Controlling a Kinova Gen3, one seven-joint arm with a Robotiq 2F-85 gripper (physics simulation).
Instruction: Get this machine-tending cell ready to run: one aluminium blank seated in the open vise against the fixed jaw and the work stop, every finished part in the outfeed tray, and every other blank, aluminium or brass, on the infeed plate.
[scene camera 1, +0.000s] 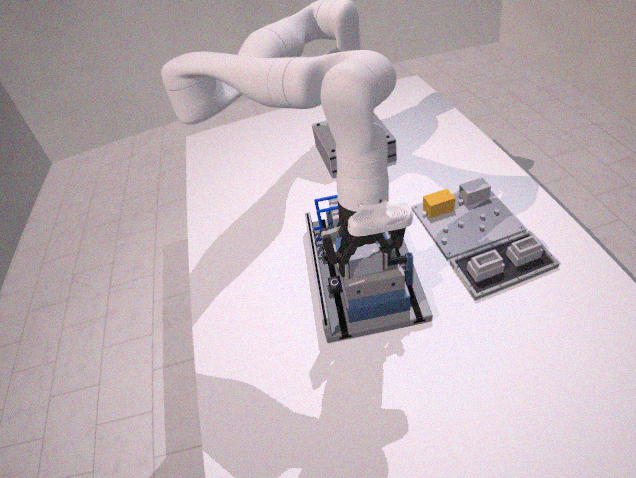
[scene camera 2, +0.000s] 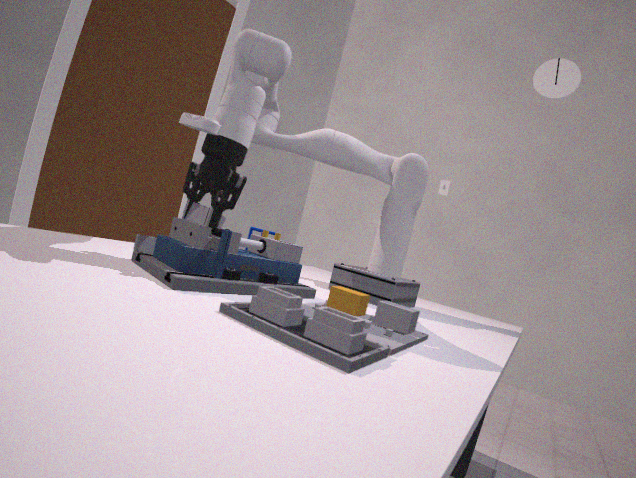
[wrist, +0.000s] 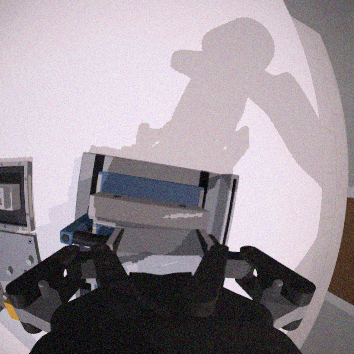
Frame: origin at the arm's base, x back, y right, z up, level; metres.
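Seen in the pictures: gripper, fingertip midpoint: (scene camera 1: 364, 271) (wrist: 159, 239); arm's base, link origin: (scene camera 2: 383, 273).
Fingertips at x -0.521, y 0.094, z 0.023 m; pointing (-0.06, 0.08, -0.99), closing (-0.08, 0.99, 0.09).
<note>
Offsets run from my fingertips to a thing's top centre. "spot": to the spot under its first point.
My gripper (scene camera 1: 363, 255) (scene camera 2: 207, 211) (wrist: 159, 239) is shut on a grey aluminium blank @[dz +0.039, dx +0.011, dy -0.001 m] (scene camera 1: 367, 263) (scene camera 2: 200, 210) (wrist: 158, 253). It holds the blank low in the opening of the blue vise @[dz +0.008, dx +0.080, dy -0.011 m] (scene camera 1: 379, 305) (scene camera 2: 190, 256) (wrist: 151, 189), close behind the grey jaw (scene camera 1: 373, 285) (scene camera 2: 184, 229) (wrist: 147, 213). Whether the blank rests on the vise bed is hidden. A brass blank @[dz -0.047, dx +0.188, dy -0.214 m] (scene camera 1: 438, 202) (scene camera 2: 347, 300) and another aluminium blank @[dz -0.047, dx +0.198, dy -0.305 m] (scene camera 1: 474, 192) (scene camera 2: 395, 316) sit on the infeed plate @[dz -0.083, dx +0.144, dy -0.264 m] (scene camera 1: 470, 233). Two finished parts @[spot: dz -0.050, dx -0.016, dy -0.221 m] (scene camera 1: 484, 265) @[spot: dz -0.051, dx -0.008, dy -0.310 m] (scene camera 1: 524, 250) (scene camera 2: 277, 304) (scene camera 2: 336, 329) lie in the outfeed tray @[spot: dz -0.082, dx -0.050, dy -0.265 m] (scene camera 1: 511, 283) (scene camera 2: 287, 340).
The vise stands on a grey baseplate (scene camera 1: 369, 330) (scene camera 2: 225, 284) mid-table, with a blue frame @[spot: dz +0.019, dx +0.159, dy +0.038 m] (scene camera 1: 323, 208) at its back. The arm's base block (scene camera 1: 322, 141) (scene camera 2: 372, 287) is behind it. The table edge runs along the right (scene camera 2: 493, 391).
</note>
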